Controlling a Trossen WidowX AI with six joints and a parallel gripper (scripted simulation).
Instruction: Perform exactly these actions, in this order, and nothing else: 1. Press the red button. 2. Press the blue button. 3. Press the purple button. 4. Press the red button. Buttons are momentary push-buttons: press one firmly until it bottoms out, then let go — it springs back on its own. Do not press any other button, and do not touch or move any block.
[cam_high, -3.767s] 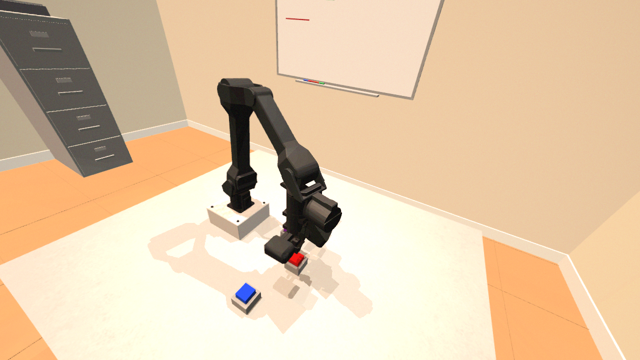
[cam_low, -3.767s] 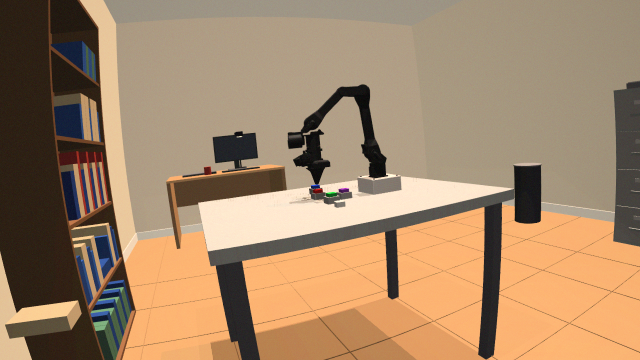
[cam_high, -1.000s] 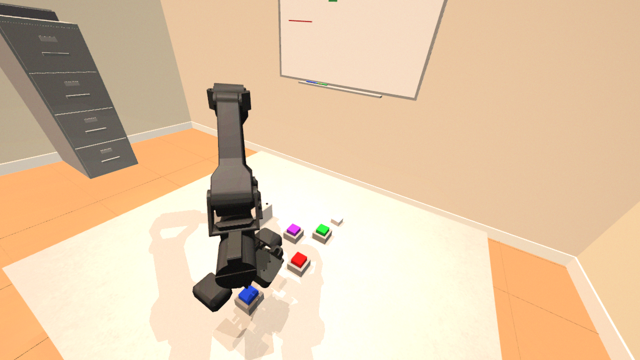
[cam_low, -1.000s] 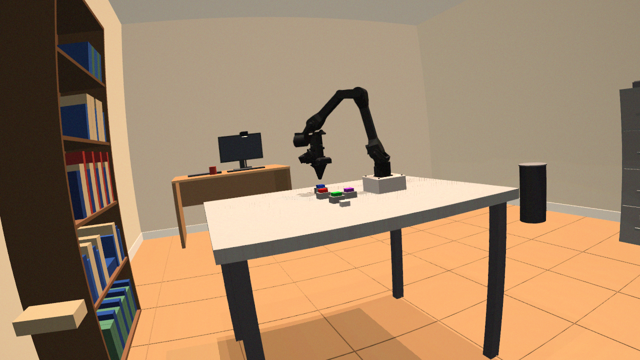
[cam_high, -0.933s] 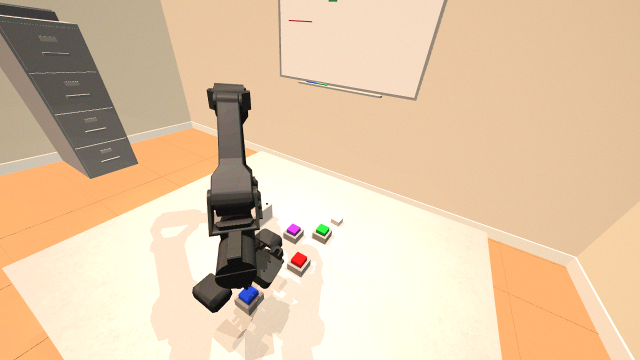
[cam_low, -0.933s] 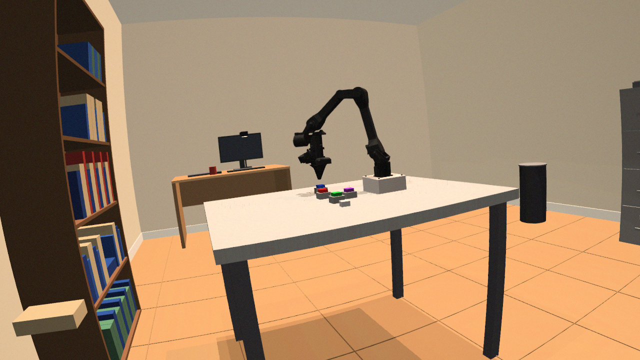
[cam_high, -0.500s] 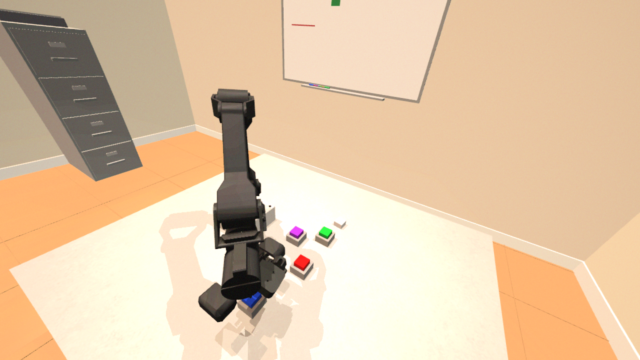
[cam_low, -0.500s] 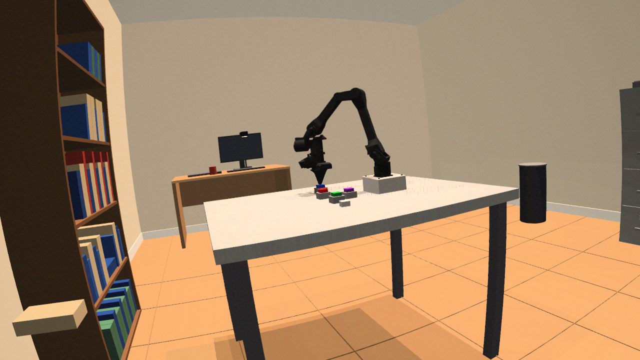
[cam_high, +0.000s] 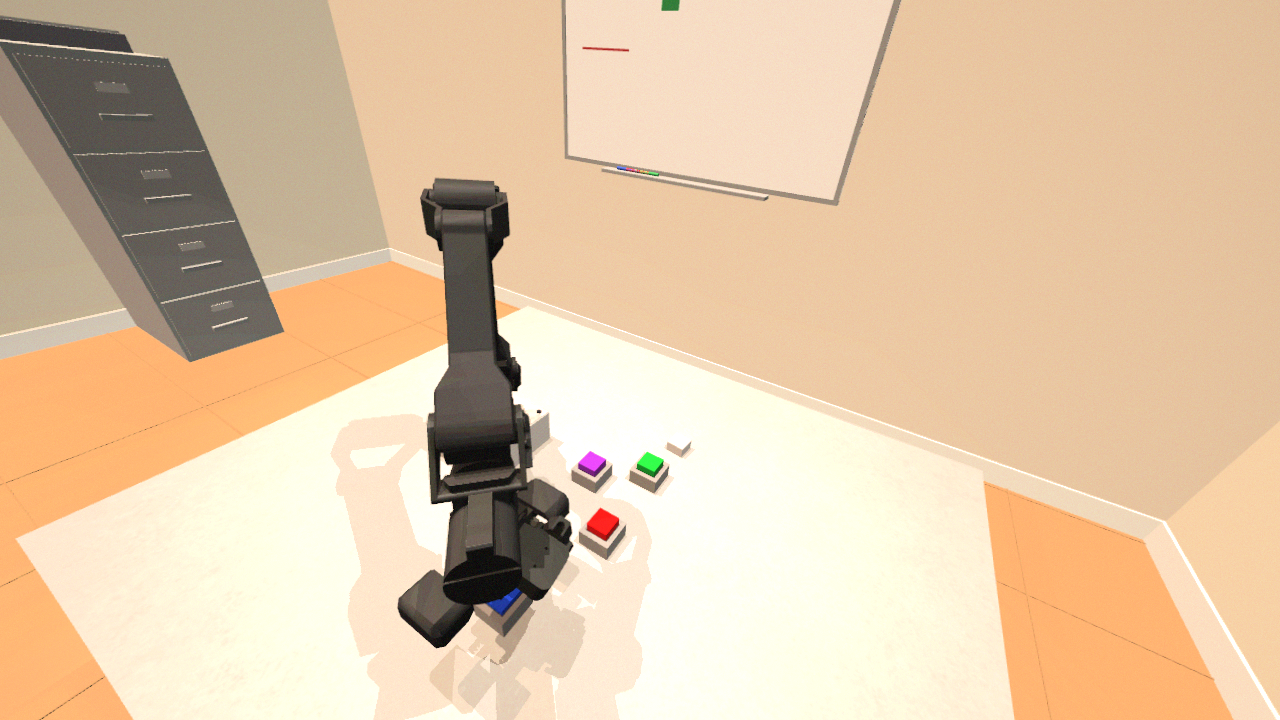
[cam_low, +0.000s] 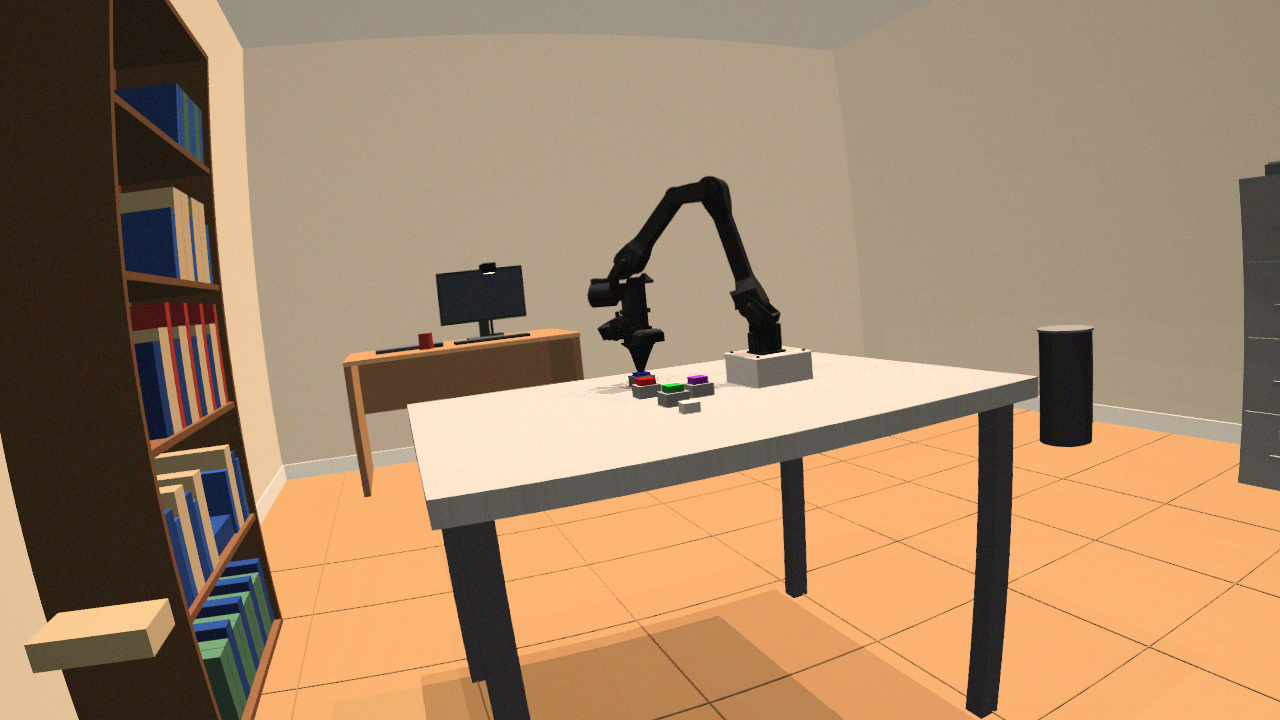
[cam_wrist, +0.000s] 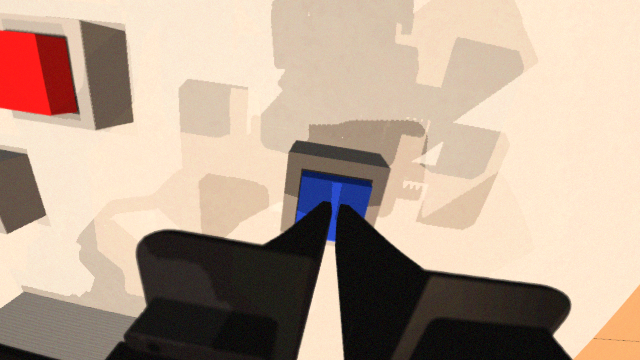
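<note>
The blue button is 10 mm below my gripper tip. The rest, counted from my gripper tip: green button (40 mm ahead, 280 mm to the left); then red button (40 mm ahead, 140 mm to the left); then purple button (40 mm behind, 230 mm to the left).
</note>
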